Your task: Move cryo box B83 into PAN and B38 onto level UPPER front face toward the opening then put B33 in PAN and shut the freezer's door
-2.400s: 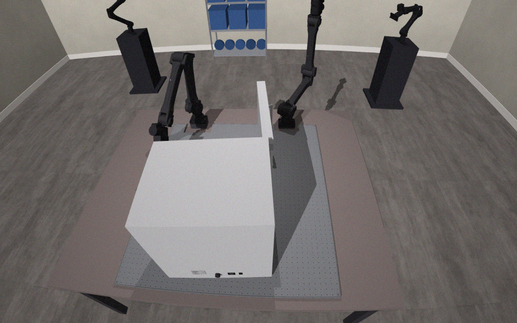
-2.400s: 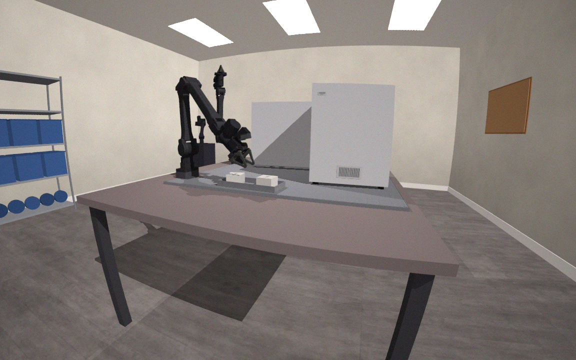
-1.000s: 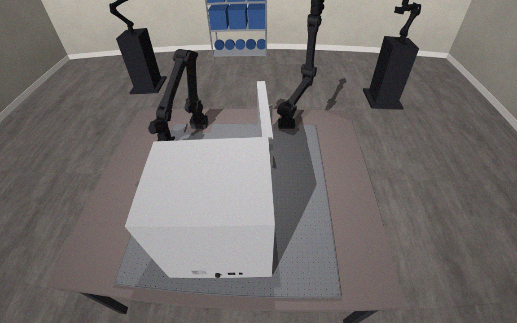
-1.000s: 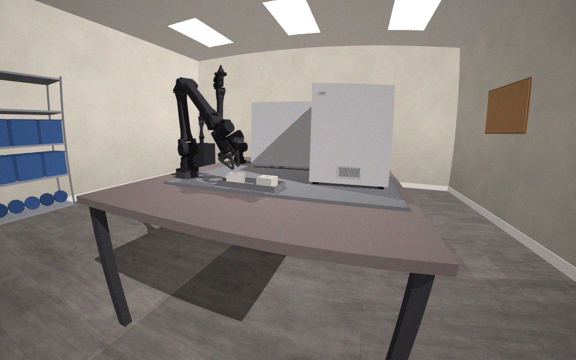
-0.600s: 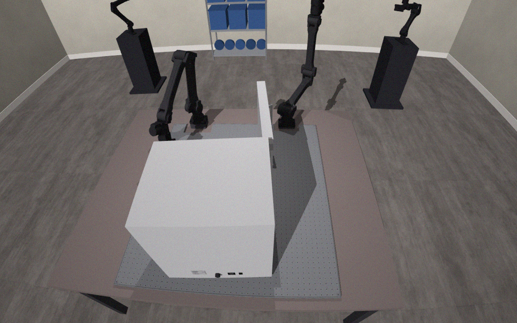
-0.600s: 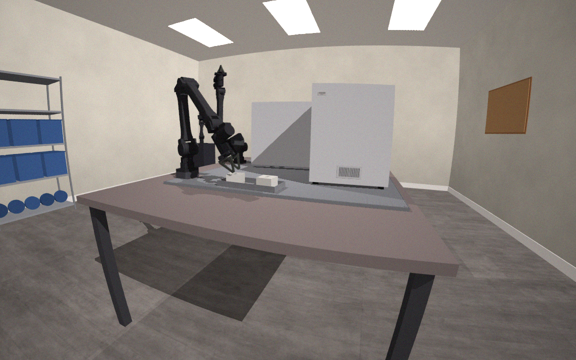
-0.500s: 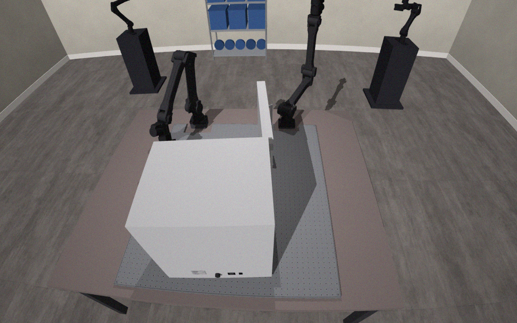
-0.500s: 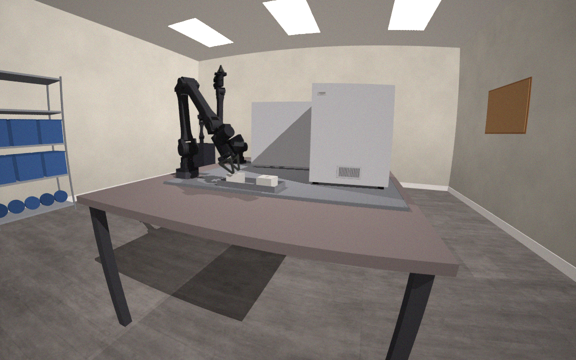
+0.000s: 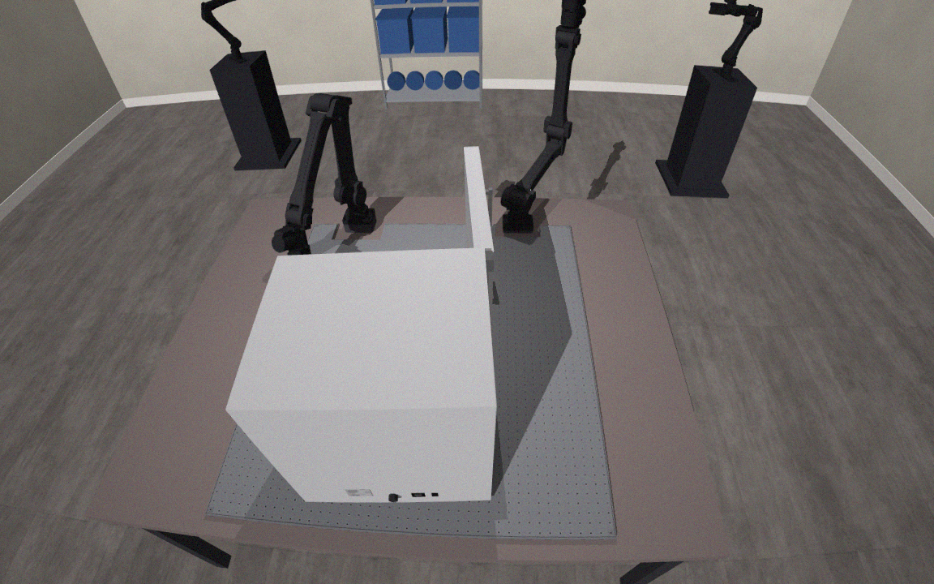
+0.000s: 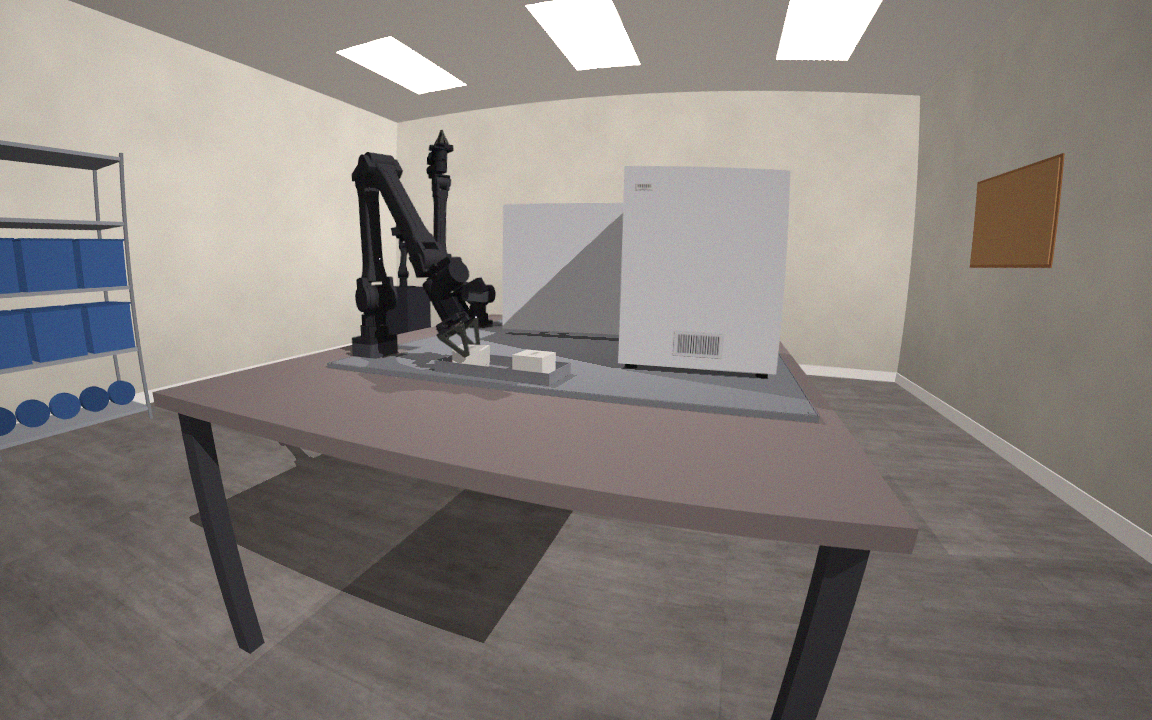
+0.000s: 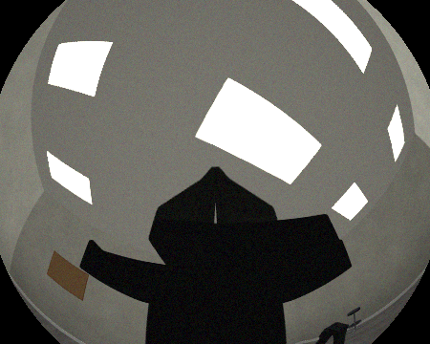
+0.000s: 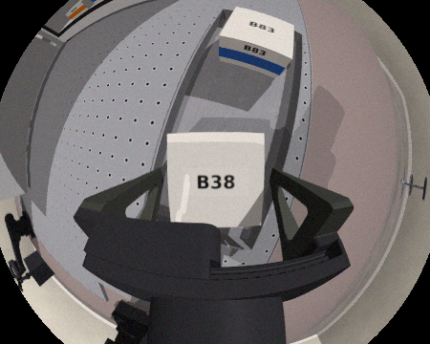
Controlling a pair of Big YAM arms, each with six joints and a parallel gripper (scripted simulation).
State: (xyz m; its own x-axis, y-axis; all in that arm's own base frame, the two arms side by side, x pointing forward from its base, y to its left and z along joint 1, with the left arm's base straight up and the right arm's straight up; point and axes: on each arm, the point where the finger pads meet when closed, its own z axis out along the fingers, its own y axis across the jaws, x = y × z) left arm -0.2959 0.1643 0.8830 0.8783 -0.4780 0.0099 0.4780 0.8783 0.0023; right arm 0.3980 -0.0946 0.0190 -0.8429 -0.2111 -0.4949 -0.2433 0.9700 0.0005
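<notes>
Right now the transfer pan is 80 mm ahead of my right hand and 40 mm below it. The rest, counted from my right hand: freezer door 60 mm ahead, 610 mm to the left, 230 mm above; green-banded cryo box 470 mm ahead, 340 mm to the left, 60 mm above; orange-banded cryo box 350 mm ahead, 420 mm to the left, 60 mm above.
</notes>
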